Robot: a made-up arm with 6 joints. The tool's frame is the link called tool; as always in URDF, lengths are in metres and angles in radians.
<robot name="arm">
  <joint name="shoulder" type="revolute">
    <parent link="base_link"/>
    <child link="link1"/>
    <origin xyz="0 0 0.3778" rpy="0 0 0"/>
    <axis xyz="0 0 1"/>
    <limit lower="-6.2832" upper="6.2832" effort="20" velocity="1.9"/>
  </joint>
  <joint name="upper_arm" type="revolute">
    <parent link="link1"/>
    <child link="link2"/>
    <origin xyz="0 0 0" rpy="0 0 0"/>
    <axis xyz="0 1 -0.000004"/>
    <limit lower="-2.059" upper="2.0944" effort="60" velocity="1.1"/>
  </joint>
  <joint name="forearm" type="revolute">
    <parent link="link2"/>
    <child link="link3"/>
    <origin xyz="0.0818 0 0.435" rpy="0 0 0"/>
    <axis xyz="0 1 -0.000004"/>
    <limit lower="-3.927" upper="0.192" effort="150" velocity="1.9"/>
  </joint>
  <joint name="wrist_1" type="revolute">
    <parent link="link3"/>
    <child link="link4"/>
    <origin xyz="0.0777 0 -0.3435" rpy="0 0 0"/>
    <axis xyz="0 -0.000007 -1"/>
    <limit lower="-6.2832" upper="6.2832" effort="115" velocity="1.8"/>
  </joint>
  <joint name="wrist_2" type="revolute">
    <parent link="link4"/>
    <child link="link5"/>
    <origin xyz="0 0 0" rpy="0 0 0"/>
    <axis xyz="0 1 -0.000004"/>
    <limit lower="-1.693" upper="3.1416" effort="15" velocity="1"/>
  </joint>
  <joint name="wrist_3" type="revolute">
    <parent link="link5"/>
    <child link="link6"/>
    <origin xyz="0.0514 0 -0.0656" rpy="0 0 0"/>
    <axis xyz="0 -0.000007 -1"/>
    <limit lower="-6.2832" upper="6.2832" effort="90" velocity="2.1"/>
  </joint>
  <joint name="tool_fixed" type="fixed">
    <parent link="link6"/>
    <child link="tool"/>
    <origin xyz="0 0 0" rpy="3.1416 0 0"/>
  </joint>
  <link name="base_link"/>
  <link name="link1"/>
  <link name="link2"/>
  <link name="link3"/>
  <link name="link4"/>
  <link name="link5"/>
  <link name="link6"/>
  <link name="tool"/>
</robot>
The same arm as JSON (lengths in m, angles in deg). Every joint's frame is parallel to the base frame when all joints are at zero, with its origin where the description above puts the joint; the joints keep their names.
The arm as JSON. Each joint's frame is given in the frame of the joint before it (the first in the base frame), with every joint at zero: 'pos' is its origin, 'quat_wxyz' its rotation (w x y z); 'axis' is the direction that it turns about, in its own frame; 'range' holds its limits. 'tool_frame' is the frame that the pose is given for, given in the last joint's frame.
{
  "length_unit": "m",
  "angle_unit": "deg",
  "joints": [
    {
      "joint": "shoulder",
      "pos": [
        0.0,
        0.0,
        0.3778
      ],
      "quat_wxyz": [
        1.0,
        0.0,
        0.0,
        0.0
      ],
      "axis": [
        0.0,
        0.0,
        1.0
      ],
      "range": [
        -360.0,
        360.0
      ]
    },
    {
      "joint": "upper_arm",
      "pos": [
        0.0,
        0.0,
        0.0
      ],
      "quat_wxyz": [
        1.0,
        0.0,
        0.0,
        0.0
      ],
      "axis": [
        0.0,
        1.0,
        0.0
      ],
      "range": [
        -117.97,
        120.0
      ]
    },
    {
      "joint": "forearm",
      "pos": [
        0.0818,
        0.0,
        0.435
      ],
      "quat_wxyz": [
        1.0,
        0.0,
        0.0,
        0.0
      ],
      "axis": [
        0.0,
        1.0,
        0.0
      ],
      "range": [
        -225.0,
        11.0
      ]
    },
    {
      "joint": "wrist_1",
      "pos": [
        0.0777,
        0.0,
        -0.3435
      ],
      "quat_wxyz": [
        1.0,
        0.0,
        0.0,
        0.0
      ],
      "axis": [
        0.0,
        0.0,
        -1.0
      ],
      "range": [
        -360.0,
        360.0
      ]
    },
    {
      "joint": "wrist_2",
      "pos": [
        0.0,
        0.0,
        0.0
      ],
      "quat_wxyz": [
        1.0,
        0.0,
        0.0,
        0.0
      ],
      "axis": [
        0.0,
        1.0,
        0.0
      ],
      "range": [
        -97.0,
        180.0
      ]
    },
    {
      "joint": "wrist_3",
      "pos": [
        0.0514,
        0.0,
        -0.0656
      ],
      "quat_wxyz": [
        1.0,
        0.0,
        0.0,
        0.0
      ],
      "axis": [
        0.0,
        0.0,
        -1.0
      ],
      "range": [
        -360.0,
        360.0
      ]
    }
  ],
  "tool_frame": {
    "pos": [
      0.0,
      0.0,
      0.0
    ],
    "quat_wxyz": [
      0.000004,
      -1.0,
      0.0,
      0.0
    ]
  }
}

